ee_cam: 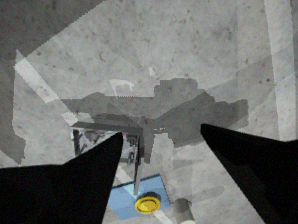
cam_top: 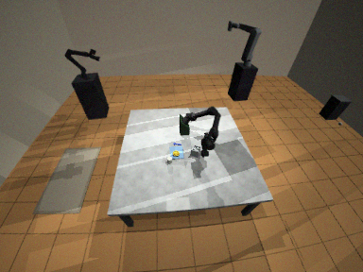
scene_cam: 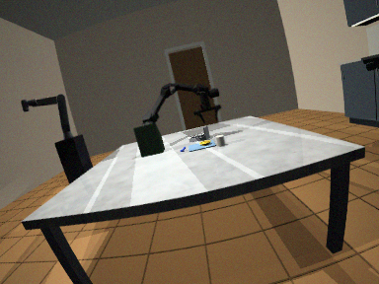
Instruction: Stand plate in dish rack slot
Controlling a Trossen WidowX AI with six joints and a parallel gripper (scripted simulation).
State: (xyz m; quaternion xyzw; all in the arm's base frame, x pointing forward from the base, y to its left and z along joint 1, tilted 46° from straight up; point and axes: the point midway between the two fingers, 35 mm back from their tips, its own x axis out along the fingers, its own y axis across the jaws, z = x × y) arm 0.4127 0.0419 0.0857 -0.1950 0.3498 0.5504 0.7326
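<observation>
Now: the yellow plate 23 cm to the right of my gripper tip, 10 cm behind it and 8 cm below it. The rest, counted from my gripper tip: light blue mat 22 cm to the right, 13 cm behind, 9 cm below; white cup 30 cm to the right, 7 cm below, 3 cm behind; grey dish rack 10 cm behind, 7 cm below, 3 cm to the right.
</observation>
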